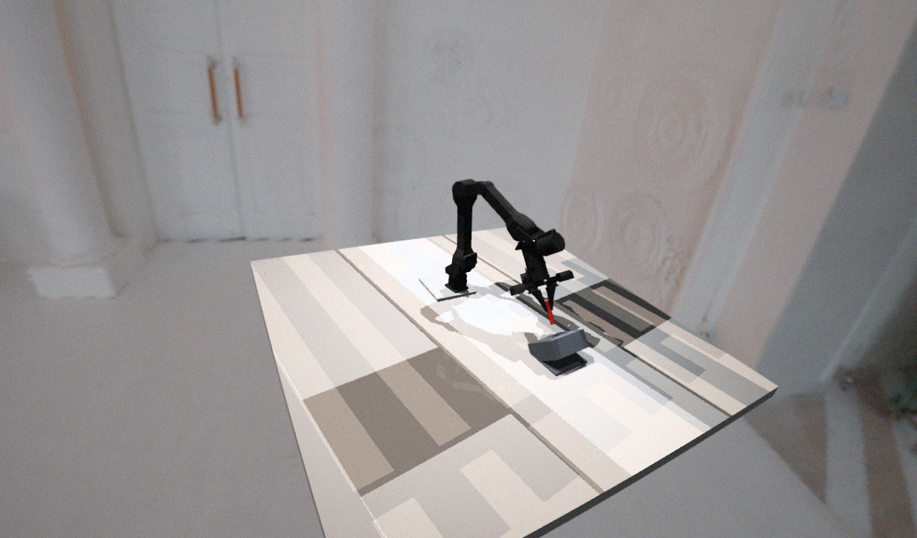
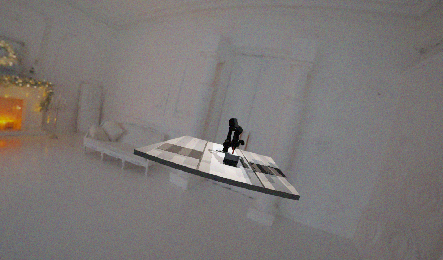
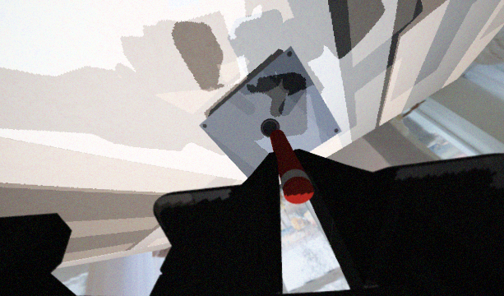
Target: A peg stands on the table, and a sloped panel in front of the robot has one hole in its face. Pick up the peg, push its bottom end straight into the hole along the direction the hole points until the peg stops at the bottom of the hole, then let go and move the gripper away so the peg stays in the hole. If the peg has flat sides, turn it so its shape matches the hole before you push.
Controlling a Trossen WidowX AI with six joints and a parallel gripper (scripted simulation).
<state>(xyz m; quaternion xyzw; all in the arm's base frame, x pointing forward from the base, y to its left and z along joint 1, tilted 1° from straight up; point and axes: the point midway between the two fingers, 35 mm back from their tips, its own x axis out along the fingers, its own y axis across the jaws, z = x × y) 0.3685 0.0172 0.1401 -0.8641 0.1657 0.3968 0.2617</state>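
The grey sloped panel is 6 cm ahead of my gripper tip, 1 cm to the right of it and 8 cm below it. The rest, counted from my gripper tip: red round peg 1 cm behind, 1 cm above.
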